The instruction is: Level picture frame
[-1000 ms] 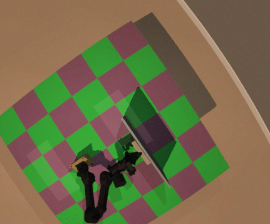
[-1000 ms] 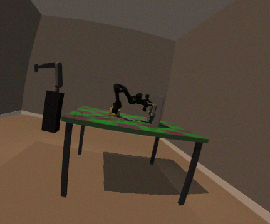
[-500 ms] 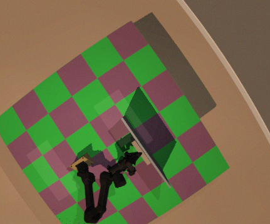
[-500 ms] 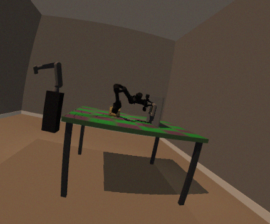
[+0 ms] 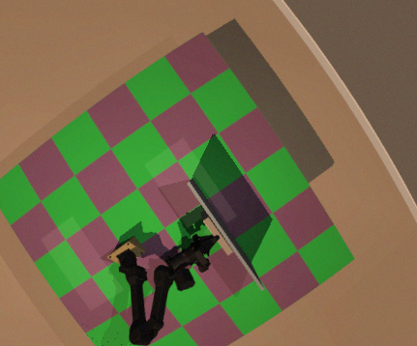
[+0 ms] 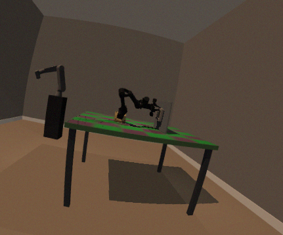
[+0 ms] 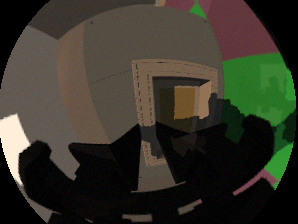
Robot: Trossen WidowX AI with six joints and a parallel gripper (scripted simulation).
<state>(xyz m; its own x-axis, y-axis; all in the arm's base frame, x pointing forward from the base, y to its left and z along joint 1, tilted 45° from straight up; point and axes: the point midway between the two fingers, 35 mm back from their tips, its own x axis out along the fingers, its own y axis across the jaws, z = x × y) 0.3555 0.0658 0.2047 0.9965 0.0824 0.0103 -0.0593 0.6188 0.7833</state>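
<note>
The picture frame is 5 cm below my gripper tip and 1 cm to the left of it. The rest, counted from my gripper tip: grey wall panel: 7 cm below, 2 cm ahead.
</note>
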